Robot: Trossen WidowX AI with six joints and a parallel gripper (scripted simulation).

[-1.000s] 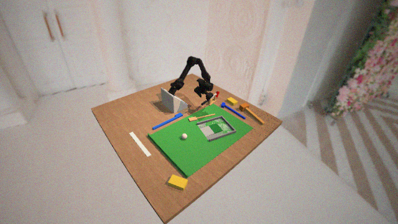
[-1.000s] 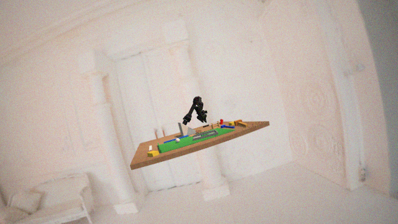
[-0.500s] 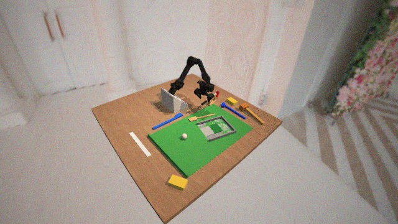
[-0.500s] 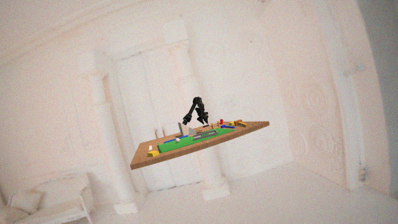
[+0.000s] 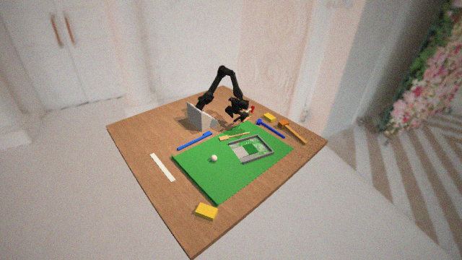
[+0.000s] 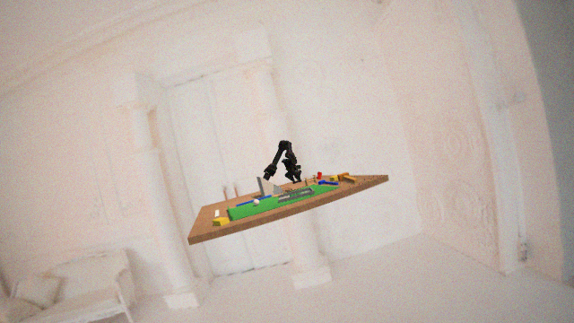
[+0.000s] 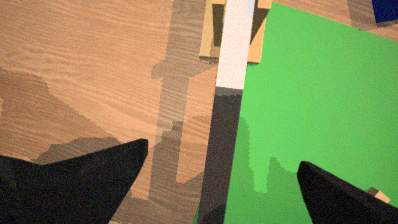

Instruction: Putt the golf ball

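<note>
Now: gripper tip 100 mm to the right of the red putter and 40 mm past it. From my gripper tip the other things lie so: green mat (270 mm ahead, 200 mm to the right, 60 mm below); blue putter (200 mm to the left, 180 mm ahead, 40 mm below); grey walled frame (290 mm ahead, 70 mm to the right, 50 mm below).
</note>
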